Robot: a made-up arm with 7 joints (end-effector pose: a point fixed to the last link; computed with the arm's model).
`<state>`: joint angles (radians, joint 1 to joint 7).
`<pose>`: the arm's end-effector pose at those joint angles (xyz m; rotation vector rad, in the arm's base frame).
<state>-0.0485 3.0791 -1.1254 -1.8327 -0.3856 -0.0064 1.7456</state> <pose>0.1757 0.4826 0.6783 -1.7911 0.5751 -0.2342</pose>
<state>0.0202 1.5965 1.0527 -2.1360 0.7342 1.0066 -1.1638</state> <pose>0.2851 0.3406 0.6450 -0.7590 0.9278 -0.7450</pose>
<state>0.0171 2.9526 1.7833 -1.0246 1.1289 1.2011 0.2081</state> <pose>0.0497 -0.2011 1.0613 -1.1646 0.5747 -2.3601</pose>
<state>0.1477 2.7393 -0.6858 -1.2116 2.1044 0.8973 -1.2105</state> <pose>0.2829 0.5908 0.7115 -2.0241 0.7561 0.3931</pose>
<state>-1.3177 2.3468 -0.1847 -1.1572 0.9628 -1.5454 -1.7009</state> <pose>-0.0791 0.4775 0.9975 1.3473 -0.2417 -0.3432</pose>
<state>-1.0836 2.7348 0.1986 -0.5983 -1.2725 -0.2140 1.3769</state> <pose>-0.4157 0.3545 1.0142 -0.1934 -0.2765 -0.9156</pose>
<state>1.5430 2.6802 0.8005 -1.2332 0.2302 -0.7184 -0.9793</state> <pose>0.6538 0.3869 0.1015 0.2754 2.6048 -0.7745</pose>
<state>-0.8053 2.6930 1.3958 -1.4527 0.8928 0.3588 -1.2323</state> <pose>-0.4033 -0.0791 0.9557 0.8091 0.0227 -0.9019</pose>
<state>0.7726 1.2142 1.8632 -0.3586 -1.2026 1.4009 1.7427</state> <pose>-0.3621 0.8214 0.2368 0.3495 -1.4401 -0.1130</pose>
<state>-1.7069 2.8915 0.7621 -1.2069 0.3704 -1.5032 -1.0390</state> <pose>-0.7535 0.0296 0.6253 1.8518 -0.1386 0.6857</pose>
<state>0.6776 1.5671 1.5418 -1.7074 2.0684 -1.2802 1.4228</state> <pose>0.2079 0.4801 0.6487 -0.6324 -0.2409 1.4570</pose>
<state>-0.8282 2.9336 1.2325 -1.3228 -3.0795 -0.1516 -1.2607</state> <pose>-0.3234 -0.2780 0.9129 0.6715 1.3415 -2.7342</pose>
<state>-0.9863 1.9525 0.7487 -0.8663 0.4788 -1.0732 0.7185</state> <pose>0.0106 0.5929 0.9474 1.0013 0.6458 -2.4323</pose>
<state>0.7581 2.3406 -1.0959 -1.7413 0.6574 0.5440 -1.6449</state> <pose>-0.0186 0.7035 0.2408 0.4917 -2.3483 -1.5146</pose>
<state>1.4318 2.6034 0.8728 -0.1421 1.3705 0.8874 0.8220</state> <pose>0.5020 0.6657 0.4846 -1.5281 -1.1438 -0.9994</pose>
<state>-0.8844 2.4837 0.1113 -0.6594 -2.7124 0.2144 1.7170</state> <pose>-0.1248 0.4735 1.0395 -0.1237 0.0964 0.1752</pose>
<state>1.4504 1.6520 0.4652 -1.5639 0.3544 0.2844 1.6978</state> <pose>0.0244 0.6735 0.0505 -2.3329 -0.9386 -0.8511</pose>
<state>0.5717 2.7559 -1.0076 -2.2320 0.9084 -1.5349 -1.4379</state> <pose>0.1426 0.5000 0.2645 -0.7048 2.3780 -1.4591</pose>
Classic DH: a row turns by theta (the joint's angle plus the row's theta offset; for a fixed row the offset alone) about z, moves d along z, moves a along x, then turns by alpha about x. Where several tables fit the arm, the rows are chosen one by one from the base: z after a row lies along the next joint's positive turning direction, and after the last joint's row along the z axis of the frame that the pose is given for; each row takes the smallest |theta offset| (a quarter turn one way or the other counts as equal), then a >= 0, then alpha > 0; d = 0 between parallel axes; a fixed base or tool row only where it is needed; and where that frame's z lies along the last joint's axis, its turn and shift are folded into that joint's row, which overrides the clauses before.
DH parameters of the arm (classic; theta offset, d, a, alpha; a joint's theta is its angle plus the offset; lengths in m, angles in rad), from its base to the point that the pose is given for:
base (fixed): 0 0.3255 -0.0186 -1.2217
joint 1: 1.5708 -0.0055 0.029 1.5708
joint 2: 1.2217 0.0372 -0.006 -1.5708
joint 3: -1.5708 -0.4588 0.0459 -1.5708
joint 4: 0 -0.0444 -0.0433 1.5708
joint 5: 0 -0.4105 -0.0189 -1.5708
joint 6: 0 0.0184 -0.0125 1.5708
joint 7: 0.4767 0 -0.0309 3.1416
tool (fixed): 0.4767 0.0215 0 0

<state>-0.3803 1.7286 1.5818 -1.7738 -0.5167 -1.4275 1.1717</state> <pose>-0.0662 0.3448 0.8292 0.4292 1.7118 -1.3888</pose>
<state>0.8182 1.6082 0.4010 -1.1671 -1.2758 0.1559 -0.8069</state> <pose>0.2247 0.7531 0.2335 0.0780 1.8165 1.0858</pose>
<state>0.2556 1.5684 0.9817 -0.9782 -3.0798 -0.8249 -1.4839</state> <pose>0.3031 0.7572 0.4985 -0.6973 -1.7271 -1.9083</pose>
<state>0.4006 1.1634 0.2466 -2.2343 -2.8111 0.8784 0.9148</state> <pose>0.3029 0.2728 0.1377 0.6573 0.7709 -0.8507</pose>
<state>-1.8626 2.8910 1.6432 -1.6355 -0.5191 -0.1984 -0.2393</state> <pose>-0.6634 -0.0431 0.1131 1.5840 -1.2013 0.3396</pose>
